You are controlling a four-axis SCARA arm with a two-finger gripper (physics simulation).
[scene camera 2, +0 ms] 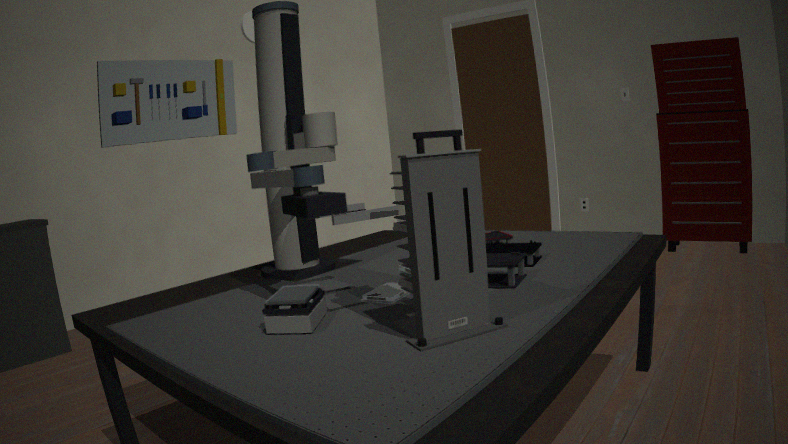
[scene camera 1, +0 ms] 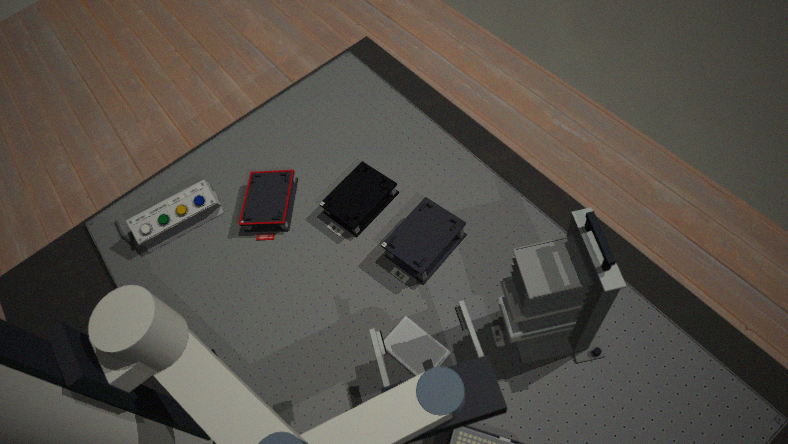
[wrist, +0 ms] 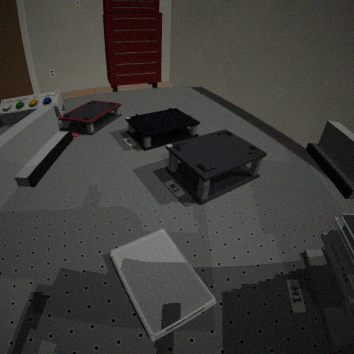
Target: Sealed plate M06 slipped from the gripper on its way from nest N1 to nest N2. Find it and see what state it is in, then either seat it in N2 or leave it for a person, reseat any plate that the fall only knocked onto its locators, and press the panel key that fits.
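Frame: origin at the arm's base, x ahead, y left, z up, level; metres.
Seen in the pictures: gripper, fingertip midpoint: (scene camera 2: 379,208) (scene camera 1: 417,316) (wrist: 193,123); arm's base at its link origin: (scene camera 2: 298,270).
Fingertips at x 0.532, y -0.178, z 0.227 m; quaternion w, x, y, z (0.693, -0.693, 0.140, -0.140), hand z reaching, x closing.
Note:
Offsets run from my fingertips to a thing's top centre. "spot": to the spot under its first point.
A pale plate @(0.016 m back, 0.024 m left, 0.200 m down) (scene camera 1: 416,345) (scene camera 2: 386,292) (wrist: 162,282) lies on the table between nest N1 and the arm, turned askew and seemingly flat. Its marking is unreadable; I cannot tell its seal's state or which face is up. My gripper (scene camera 1: 418,317) (scene camera 2: 381,211) (wrist: 193,123) is open and empty, its fingers high above the table, spread wide at either side of the plate in scene camera 1. Nest N1 @(0.163 m ahead, 0.202 m left, 0.149 m down) (scene camera 1: 423,238) (wrist: 216,152) bears no plate. The black middle nest @(0.121 m ahead, 0.410 m left, 0.161 m down) (scene camera 1: 359,197) (wrist: 162,122), its label unreadable, also looks bare. The key panel @(0.272 m back, 0.702 m left, 0.130 m down) (scene camera 1: 173,215) (wrist: 31,103) has white, green, yellow and blue keys.
A red-rimmed stand (scene camera 1: 267,197) (wrist: 91,111) is beside the panel. The tall handled rack (scene camera 1: 597,311) (scene camera 2: 449,242), labelled H1, stands right of the plate; a pale plate @(0.203 m ahead, 0.106 m right, 0.098 m down) (scene camera 1: 512,325) shows low in it. A small boxy device @(spot: 0.016 m back, 0.293 m right, 0.189 m down) (scene camera 2: 289,323) stands on the table near the arm.

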